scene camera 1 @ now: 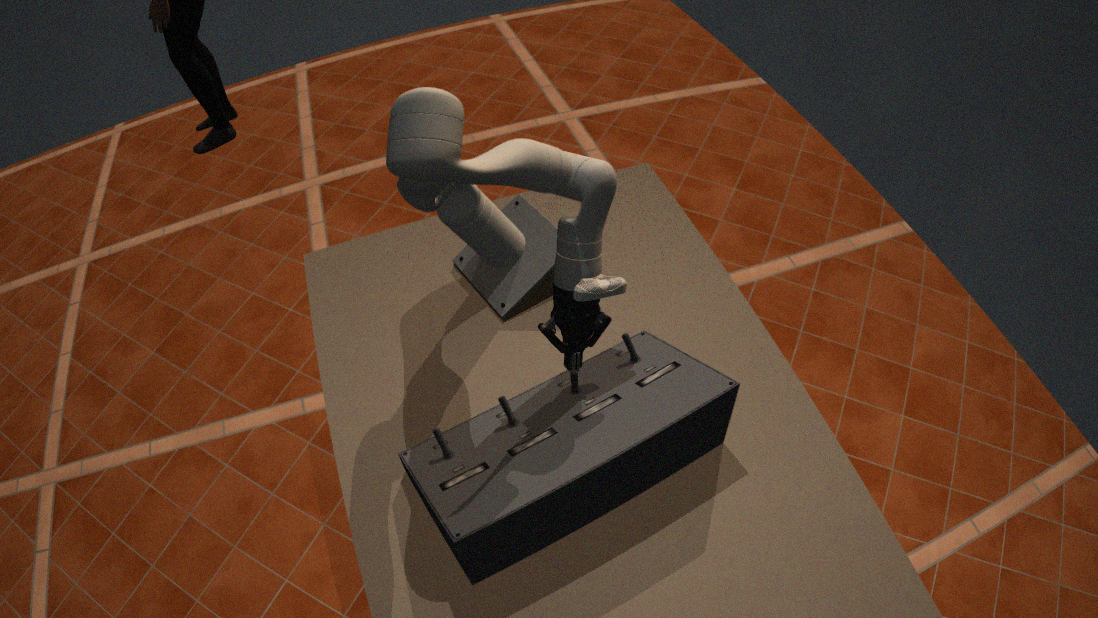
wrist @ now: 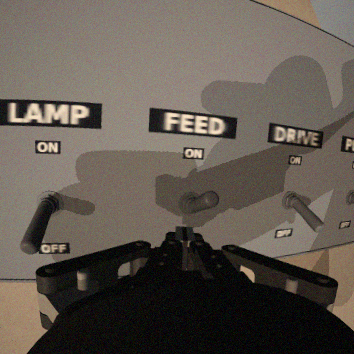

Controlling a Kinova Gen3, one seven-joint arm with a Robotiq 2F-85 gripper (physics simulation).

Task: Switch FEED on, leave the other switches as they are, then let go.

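Pixels of known places: gripper, fingertip midpoint: (scene camera 1: 572,370) (wrist: 182,237); arm's base at its link origin: (scene camera 1: 505,248).
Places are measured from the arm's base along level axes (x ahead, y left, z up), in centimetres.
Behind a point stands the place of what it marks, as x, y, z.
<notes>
The FEED switch lever (scene camera 1: 574,381) @(40.0, -7.5, 6.0) (wrist: 204,201) @(39.2, -6.7, 7.7) points right and slightly up in the wrist view, unlike its neighbours, which slope toward OFF. The LAMP lever (scene camera 1: 630,348) @(38.6, 4.5, 5.2) (wrist: 38,223) @(37.9, 4.5, 5.7) and the DRIVE lever (scene camera 1: 507,411) @(39.0, -19.4, 5.2) (wrist: 306,212) @(38.4, -18.8, 5.5) stand on either side of it. A fourth lever (scene camera 1: 441,443) @(39.1, -31.5, 5.3) (wrist: 351,197) @(40.2, -30.5, 3.6) has its label cut off in the wrist view. My gripper (scene camera 1: 573,363) @(36.8, -6.0, 4.4) (wrist: 182,237) @(36.8, -6.0, 4.4) is shut and empty. Its tips are at the OFF side of the FEED lever, very close to it; whether they touch is unclear. The FEED label (wrist: 193,123) @(46.4, -6.9, 6.2) is readable; its OFF mark does not show.
The dark switch box (scene camera 1: 599,474) @(58.5, -14.3, 9.3) (wrist: 125,65) @(50.1, -0.8, 7.9) lies on a beige mat (scene camera 1: 814,537) @(82.6, 14.0, -6.2). The arm's mounting plate (scene camera 1: 503,295) @(8.8, -5.3, -3.2) is behind the box. A person's legs (scene camera 1: 201,72) show on the tiled floor at the upper left.
</notes>
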